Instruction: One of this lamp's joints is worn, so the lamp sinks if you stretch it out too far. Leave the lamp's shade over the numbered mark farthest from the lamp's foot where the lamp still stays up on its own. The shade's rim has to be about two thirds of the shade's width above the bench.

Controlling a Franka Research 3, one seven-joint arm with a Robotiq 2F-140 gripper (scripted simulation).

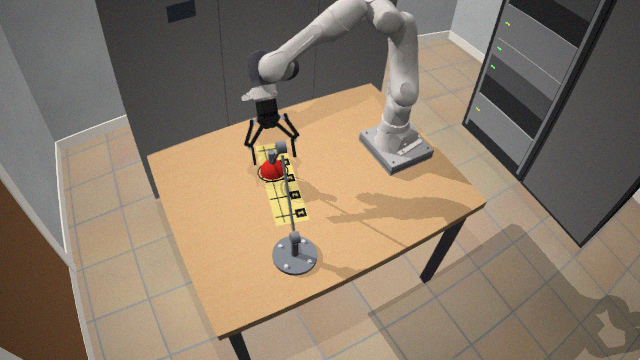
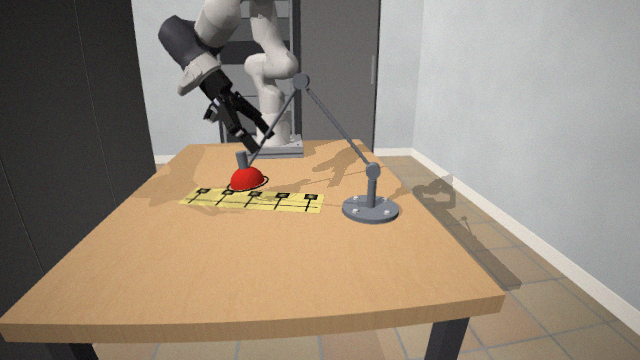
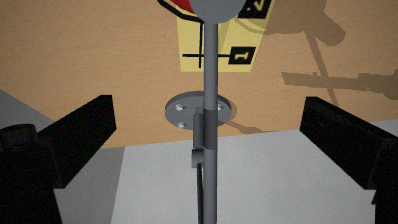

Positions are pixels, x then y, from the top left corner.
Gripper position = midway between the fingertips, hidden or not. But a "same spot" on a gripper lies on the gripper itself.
my gripper: image 1; image 2; image 3 208, 113
same spot on my gripper: (image 1: 269, 107) = (image 2: 227, 77)
same spot on grey round foot: (image 3: 186, 110) = (image 2: 362, 210)
